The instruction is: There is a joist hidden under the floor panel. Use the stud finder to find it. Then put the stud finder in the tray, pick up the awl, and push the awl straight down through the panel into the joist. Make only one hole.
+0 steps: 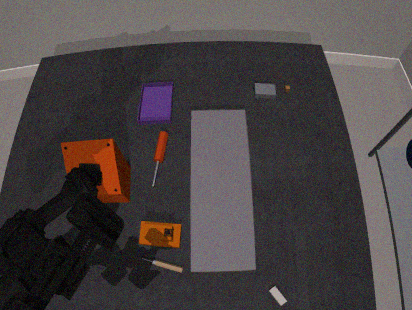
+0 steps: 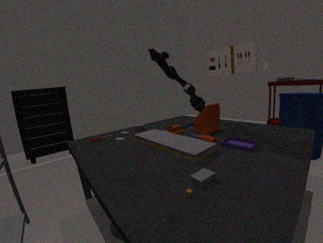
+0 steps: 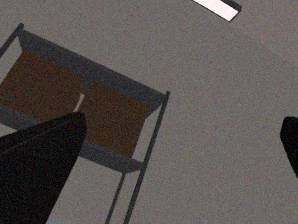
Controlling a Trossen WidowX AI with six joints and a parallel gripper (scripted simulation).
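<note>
Now: gripper tip 30 mm past the stud finder, 150 mm to the right of it and 590 mm above it. From my gripper tip the other things lie so: square light: 20 mm behind, 150 mm to the left, 580 mm below; purple tray: 100 mm behind, 620 mm to the left, 620 mm below; awl: 50 mm behind, 70 mm to the left, 630 mm below.
</note>
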